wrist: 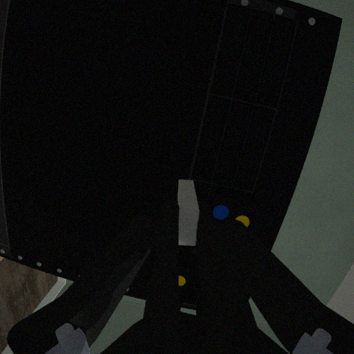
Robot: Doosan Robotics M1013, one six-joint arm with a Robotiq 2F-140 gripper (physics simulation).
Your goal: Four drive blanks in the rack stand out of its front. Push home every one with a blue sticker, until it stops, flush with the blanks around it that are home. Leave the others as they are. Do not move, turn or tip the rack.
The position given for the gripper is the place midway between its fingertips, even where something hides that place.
In view: the gripper [184, 192] and a black rack [110, 110].
